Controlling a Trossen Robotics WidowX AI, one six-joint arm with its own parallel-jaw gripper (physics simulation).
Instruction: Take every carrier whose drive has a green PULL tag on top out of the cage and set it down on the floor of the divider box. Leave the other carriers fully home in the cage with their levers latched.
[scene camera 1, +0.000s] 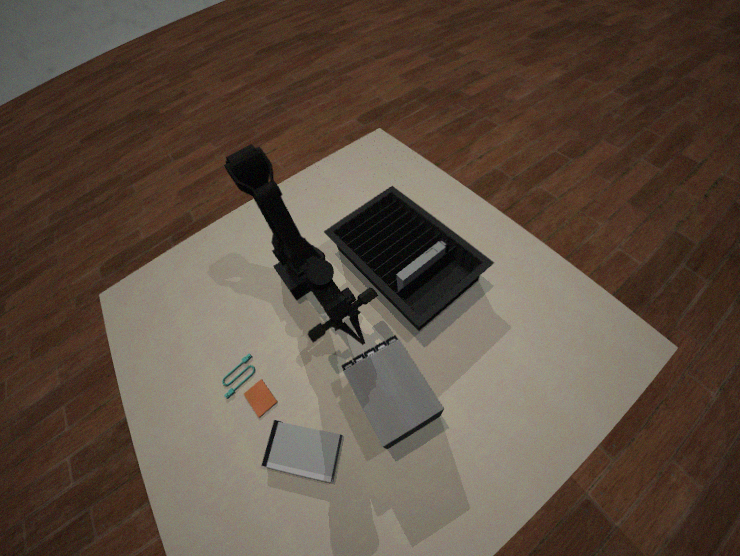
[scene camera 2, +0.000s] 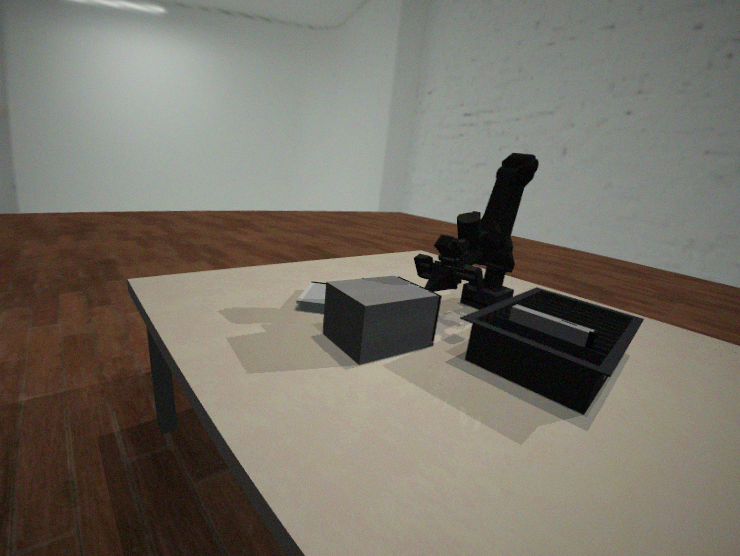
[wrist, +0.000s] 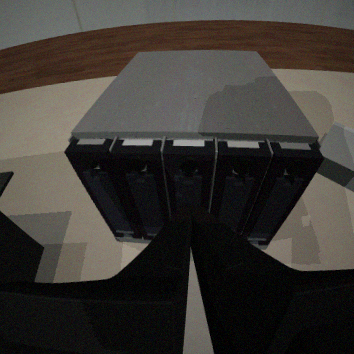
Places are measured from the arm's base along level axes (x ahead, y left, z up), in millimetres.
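Where they show: gripper, fingertip midpoint: (scene camera 1: 363, 343) (wrist: 188, 211); arm's base, origin of the base link: (scene camera 2: 492, 286).
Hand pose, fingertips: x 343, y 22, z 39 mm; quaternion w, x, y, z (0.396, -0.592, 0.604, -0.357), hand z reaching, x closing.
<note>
Things, the pixels of their centre, and the offset from my fingertips. "spot": a spot on its surface instead.
- grey cage, body centre: (wrist: 193, 141) (scene camera 2: 380, 319) (scene camera 1: 391, 392) dy -11, dx +122, dz -50 mm
- black divider box, body centre: (scene camera 2: 556, 343) (scene camera 1: 404, 258) dy +254, dx -175, dz -69 mm
- grey block-like drive, body centre: (scene camera 2: 547, 341) (scene camera 1: 423, 269) dy +260, dx -96, dz -41 mm
- orange square, surface spot: (scene camera 1: 260, 398) spot: dy -298, dx -73, dz -95 mm
- teal cable, body centre: (scene camera 1: 238, 375) dy -326, dx -167, dz -95 mm
The grey cage (scene camera 1: 396, 391) (scene camera 2: 382, 319) (wrist: 195, 95) stands on the table. In the wrist view several dark carriers stand side by side in its front, each with a pale strip at its top edge; the middle carrier (wrist: 188, 167) is straight ahead of the fingers. No green tag can be made out; the drive tops are hidden under the cage's roof. My gripper (scene camera 1: 362, 341) (wrist: 188, 211) is shut and empty, in front of the cage's face, its tips apart from the carriers as far as I can tell. The black divider box (scene camera 1: 449, 316) (scene camera 2: 526, 373) stands beside the arm.
A grey block-like drive (scene camera 1: 421, 264) (scene camera 2: 553, 325) sits in the divider box, beside its ribbed part. A flat grey drive or carrier (scene camera 1: 303, 452) (scene camera 2: 311, 297) (wrist: 342, 152) lies beside the cage. An orange square (scene camera 1: 260, 398) and a teal cable (scene camera 1: 230, 375) lie on the table.
</note>
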